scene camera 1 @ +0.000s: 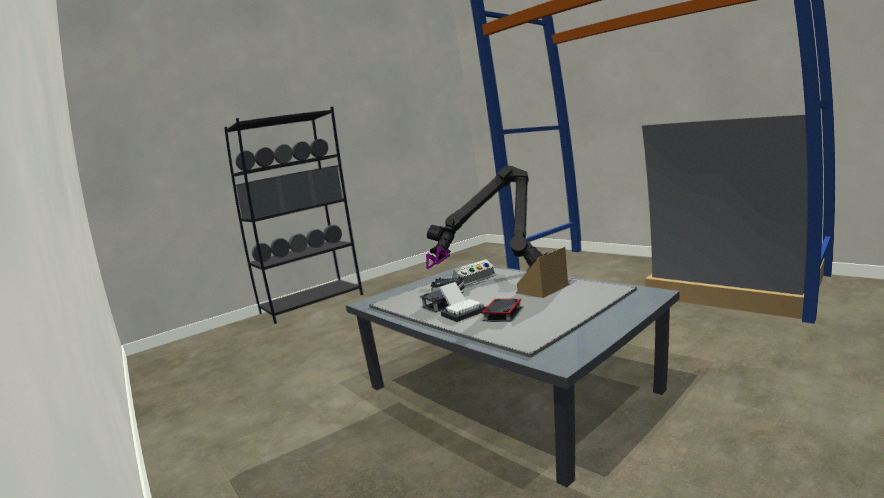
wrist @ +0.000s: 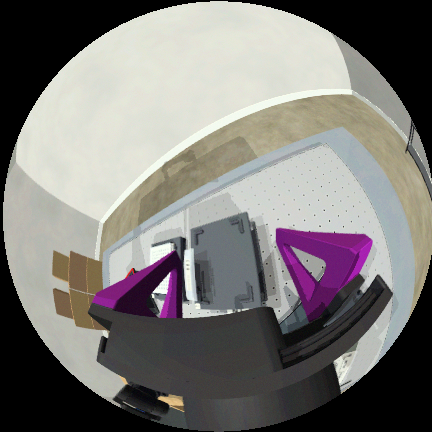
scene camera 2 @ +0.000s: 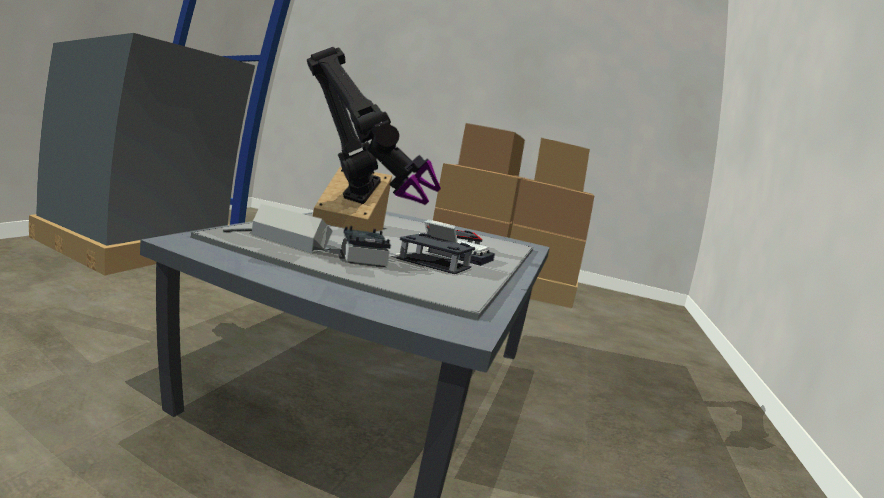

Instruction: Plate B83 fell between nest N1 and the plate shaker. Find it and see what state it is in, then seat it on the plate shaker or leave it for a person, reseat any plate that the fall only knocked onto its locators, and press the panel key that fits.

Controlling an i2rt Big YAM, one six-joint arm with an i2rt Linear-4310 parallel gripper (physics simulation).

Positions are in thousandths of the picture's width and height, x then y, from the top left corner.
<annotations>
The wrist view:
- my gripper: 527,571
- grey device: 682,735
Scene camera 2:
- my gripper: 490,395
</annotations>
